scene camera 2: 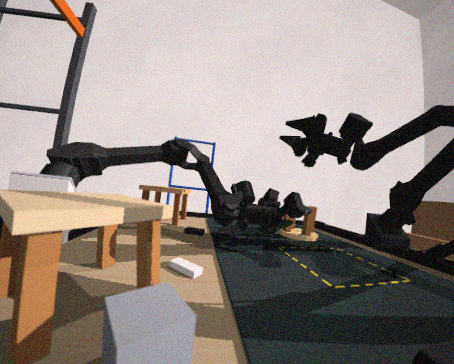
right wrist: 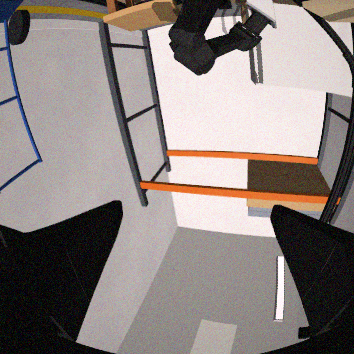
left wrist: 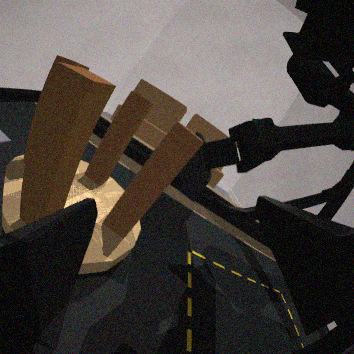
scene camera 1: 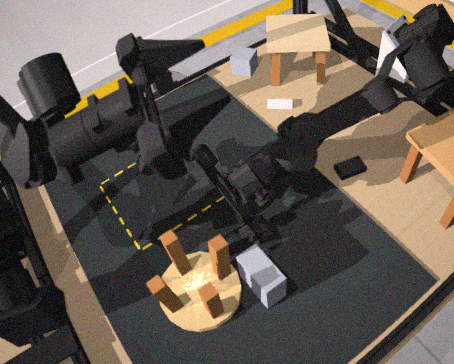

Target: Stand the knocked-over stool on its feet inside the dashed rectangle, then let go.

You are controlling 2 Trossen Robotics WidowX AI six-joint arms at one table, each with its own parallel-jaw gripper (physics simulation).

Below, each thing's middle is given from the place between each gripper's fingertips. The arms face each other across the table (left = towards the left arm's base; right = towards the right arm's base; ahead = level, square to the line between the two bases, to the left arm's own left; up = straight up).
Labels:
Right now the stool [scene camera 1: 200, 291] is 29 cm below my right hand, 13 cm to the right of it and 5 cm ahead of it.
The stool is 70 mm ahead of my left hand, 40 mm to the right of it and 20 mm below it.

